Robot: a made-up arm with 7 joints.
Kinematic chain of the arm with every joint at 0, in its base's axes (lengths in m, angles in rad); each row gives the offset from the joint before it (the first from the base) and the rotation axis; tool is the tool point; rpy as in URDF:
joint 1: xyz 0 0 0.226 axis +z
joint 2: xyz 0 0 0 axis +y
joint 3: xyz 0 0 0.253 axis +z
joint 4: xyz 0.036 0 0 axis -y
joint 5: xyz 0.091 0 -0.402 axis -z
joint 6: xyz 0 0 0 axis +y
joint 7: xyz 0.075 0 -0.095 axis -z
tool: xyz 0 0 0 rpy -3.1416 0 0
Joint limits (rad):
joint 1: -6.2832..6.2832
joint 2: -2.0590..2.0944
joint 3: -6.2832..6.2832
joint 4: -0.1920..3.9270
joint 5: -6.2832..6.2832
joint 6: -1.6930..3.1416
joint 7: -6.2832..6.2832
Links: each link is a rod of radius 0.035 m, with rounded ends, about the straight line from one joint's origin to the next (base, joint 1, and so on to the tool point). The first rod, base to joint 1, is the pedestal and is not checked.
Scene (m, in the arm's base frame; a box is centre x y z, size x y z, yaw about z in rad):
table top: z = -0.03
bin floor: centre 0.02 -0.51 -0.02 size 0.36 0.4 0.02 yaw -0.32
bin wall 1: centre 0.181 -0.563 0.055 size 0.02 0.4 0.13 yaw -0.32
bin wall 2: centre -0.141 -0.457 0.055 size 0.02 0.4 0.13 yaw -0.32
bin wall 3: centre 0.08 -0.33 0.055 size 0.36 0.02 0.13 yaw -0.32
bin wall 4: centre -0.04 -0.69 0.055 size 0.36 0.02 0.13 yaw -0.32
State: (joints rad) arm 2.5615 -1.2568 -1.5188 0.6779 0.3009 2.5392 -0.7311
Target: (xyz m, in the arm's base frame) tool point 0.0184 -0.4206 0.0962
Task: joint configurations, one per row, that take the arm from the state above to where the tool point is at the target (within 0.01 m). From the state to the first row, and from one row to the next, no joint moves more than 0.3 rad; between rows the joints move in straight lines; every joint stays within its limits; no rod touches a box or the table.
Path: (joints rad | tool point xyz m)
1: 2.4753 -1.1064 -1.6366 0.9334 0.1349 2.5472 -0.7485 | 0.2091 0.2377 0.2288
2: 2.3891 -0.9560 -1.7544 1.1889 -0.0311 2.5553 -0.7659 | 0.3311 0.1809 0.2234
3: 2.3030 -0.8056 -1.8722 1.4445 -0.1971 2.5633 -0.7834 | 0.4284 0.0760 0.2550
4: 2.2168 -0.6552 -1.9900 1.7000 -0.3631 2.5714 -0.8008 | 0.4758 -0.0554 0.3299
5: 2.1306 -0.5049 -2.1078 1.9555 -0.5291 2.5794 -0.8182 | 0.4573 -0.1801 0.4436
6: 1.8899 -0.5915 -2.2432 1.8380 -0.4056 2.5835 -0.7964 | 0.3923 -0.3092 0.3499
7: 1.6491 -0.6781 -2.3787 1.7204 -0.2821 2.5876 -0.7747 | 0.2825 -0.3998 0.2578
8: 1.4084 -0.7647 -2.5141 1.6029 -0.1585 2.5918 -0.7529 | 0.1496 -0.4378 0.1720
9: 1.1677 -0.8513 -2.6496 1.4854 -0.0350 2.5959 -0.7311 | 0.0184 -0.4206 0.0962

